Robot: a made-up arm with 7 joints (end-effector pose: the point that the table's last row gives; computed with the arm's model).
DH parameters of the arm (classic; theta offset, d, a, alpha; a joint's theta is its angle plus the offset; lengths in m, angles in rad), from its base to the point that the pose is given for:
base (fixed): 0 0.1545 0.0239 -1.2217
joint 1: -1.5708 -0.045 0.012 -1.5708
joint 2: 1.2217 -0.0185 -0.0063 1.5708
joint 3: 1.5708 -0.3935 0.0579 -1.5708
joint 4: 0 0.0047 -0.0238 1.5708
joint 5: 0 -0.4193 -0.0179 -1.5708
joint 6: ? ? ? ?
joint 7: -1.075 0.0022 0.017 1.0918
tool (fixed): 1.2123 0.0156 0 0
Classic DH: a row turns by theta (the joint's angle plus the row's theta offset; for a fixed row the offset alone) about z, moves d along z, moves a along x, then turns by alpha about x.
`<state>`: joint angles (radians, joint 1 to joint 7).
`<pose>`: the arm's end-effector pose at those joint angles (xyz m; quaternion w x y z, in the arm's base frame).
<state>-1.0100 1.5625 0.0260 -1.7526 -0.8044 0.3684 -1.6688</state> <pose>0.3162 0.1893 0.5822 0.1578 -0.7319 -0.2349 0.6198</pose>
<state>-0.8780 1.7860 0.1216 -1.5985 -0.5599 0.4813 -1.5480</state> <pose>0.2700 0.2588 0.6276 0.0595 -0.7418 -0.1509 0.6507</pose>
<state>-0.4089 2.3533 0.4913 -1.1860 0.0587 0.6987 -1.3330</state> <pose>0.1587 0.2083 0.7969 0.0704 0.8021 -0.0264 -0.5924</pose>
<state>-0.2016 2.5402 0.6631 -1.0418 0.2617 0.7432 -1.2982</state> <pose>0.1838 0.1156 0.8449 0.0511 0.8024 -0.0967 -0.5866</pose>
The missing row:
joint 6: 0 -0.0061 -0.0095 1.5708
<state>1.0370 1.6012 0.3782 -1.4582 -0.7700 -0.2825 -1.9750</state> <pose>0.2828 0.5689 0.0296 0.2546 0.2409 -0.2612 0.8994</pose>
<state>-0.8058 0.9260 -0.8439 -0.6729 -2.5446 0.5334 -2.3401</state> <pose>0.6640 0.2586 -0.1099 0.2518 -0.0078 -0.9447 0.2100</pose>
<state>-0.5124 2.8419 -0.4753 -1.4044 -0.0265 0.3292 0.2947</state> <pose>0.2113 0.2640 0.7073 0.0183 -0.6795 0.3526 0.6431</pose>
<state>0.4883 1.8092 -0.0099 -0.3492 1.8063 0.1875 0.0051</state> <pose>0.1494 0.7346 0.2468 0.2003 0.7131 -0.6334 0.2242</pose>
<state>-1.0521 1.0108 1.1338 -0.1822 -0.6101 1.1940 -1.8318</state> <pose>0.4996 0.5730 0.0775 0.7299 0.1383 -0.5194 -0.4224</pose>
